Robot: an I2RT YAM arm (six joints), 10 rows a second.
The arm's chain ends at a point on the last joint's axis. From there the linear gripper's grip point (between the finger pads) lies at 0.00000 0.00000 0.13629 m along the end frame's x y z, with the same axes.
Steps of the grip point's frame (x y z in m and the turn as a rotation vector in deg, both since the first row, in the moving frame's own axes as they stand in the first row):
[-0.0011 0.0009 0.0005 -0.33 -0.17 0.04]
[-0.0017 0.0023 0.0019 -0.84 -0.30 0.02]
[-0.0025 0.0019 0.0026 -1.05 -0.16 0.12]
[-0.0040 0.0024 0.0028 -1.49 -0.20 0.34]
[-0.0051 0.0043 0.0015 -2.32 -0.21 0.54]
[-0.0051 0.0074 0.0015 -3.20 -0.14 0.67]
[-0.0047 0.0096 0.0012 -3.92 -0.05 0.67]
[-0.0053 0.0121 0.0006 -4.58 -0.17 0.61]
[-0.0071 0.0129 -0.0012 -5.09 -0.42 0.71]
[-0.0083 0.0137 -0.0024 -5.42 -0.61 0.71]
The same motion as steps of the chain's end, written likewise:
[-0.0007 0.0001 0.0005 -0.33 -0.17 0.04]
[-0.0010 0.0003 0.0019 -0.84 -0.30 0.02]
[-0.0021 -0.0006 0.0026 -1.05 -0.16 0.12]
[-0.0035 -0.0011 0.0028 -1.49 -0.20 0.34]
[-0.0046 -0.0012 0.0016 -2.32 -0.21 0.54]
[-0.0047 -0.0002 0.0017 -3.20 -0.14 0.67]
[-0.0045 0.0003 0.0015 -3.92 -0.05 0.67]
[-0.0048 0.0012 0.0010 -4.58 -0.17 0.61]
[-0.0060 0.0008 -0.0007 -5.09 -0.42 0.71]
[-0.0068 0.0008 -0.0018 -5.42 -0.61 0.71]

